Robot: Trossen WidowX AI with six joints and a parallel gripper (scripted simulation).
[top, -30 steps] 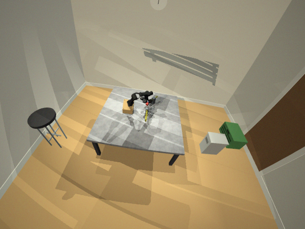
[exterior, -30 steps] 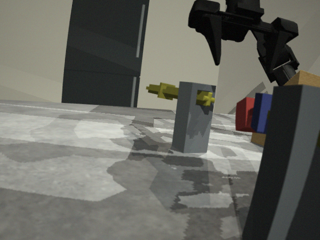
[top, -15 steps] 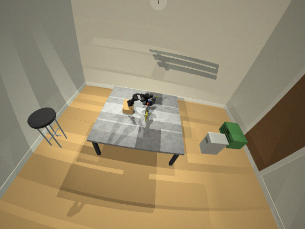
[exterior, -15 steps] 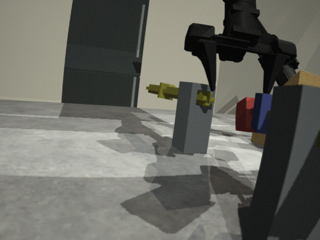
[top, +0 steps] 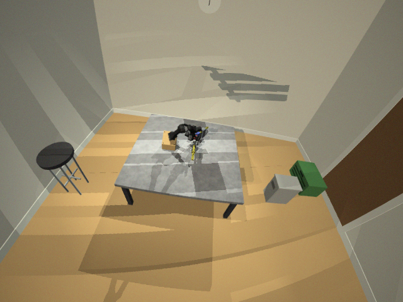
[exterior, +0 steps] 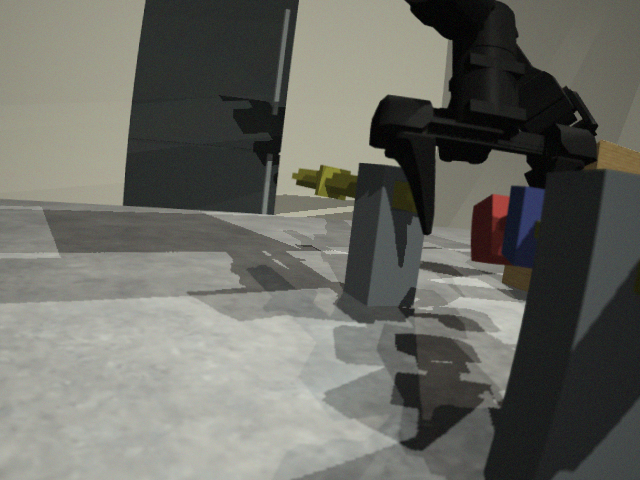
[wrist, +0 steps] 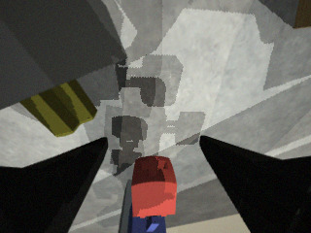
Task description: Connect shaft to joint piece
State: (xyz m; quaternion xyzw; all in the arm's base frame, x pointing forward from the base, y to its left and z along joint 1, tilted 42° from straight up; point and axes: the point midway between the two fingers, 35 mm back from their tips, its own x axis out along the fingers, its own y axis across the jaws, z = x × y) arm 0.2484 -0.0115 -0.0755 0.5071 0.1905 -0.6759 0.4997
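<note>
Now: gripper tip 5 cm to the right of the red square joint piece, 3 cm short of it and 1 cm below it.
</note>
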